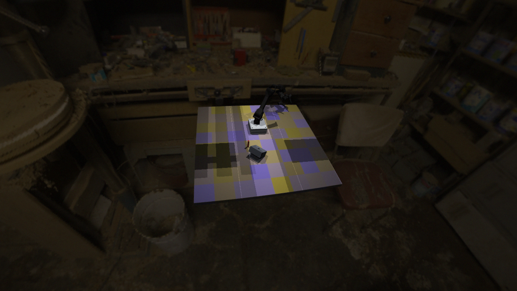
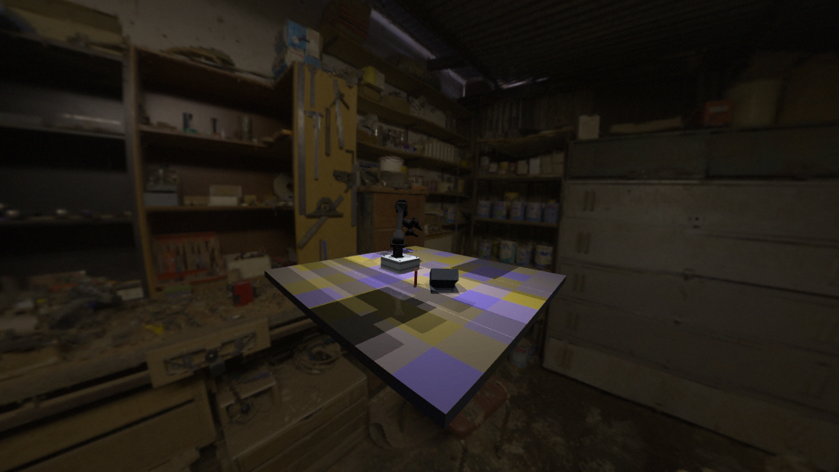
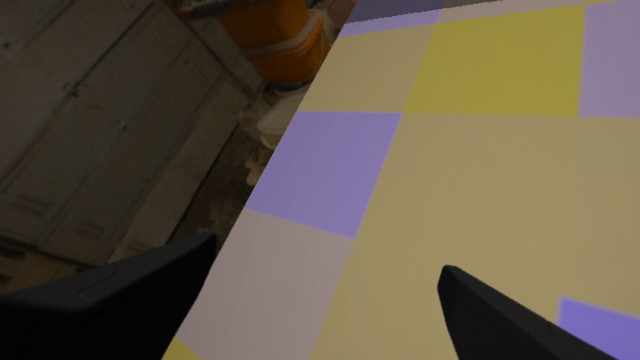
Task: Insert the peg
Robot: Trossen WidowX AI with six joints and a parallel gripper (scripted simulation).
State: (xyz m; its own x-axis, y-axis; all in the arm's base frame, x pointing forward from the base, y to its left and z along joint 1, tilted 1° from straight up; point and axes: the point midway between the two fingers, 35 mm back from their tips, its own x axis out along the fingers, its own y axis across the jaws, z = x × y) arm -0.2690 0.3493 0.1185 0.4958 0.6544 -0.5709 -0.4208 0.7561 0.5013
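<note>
Now: the dark red round peg 56 cm ahead of my gripper tip, 46 cm to the right of it and 11 cm below it. Round my gripper tip: sloped panel block: 67 cm ahead, 37 cm to the right, 11 cm below.
</note>
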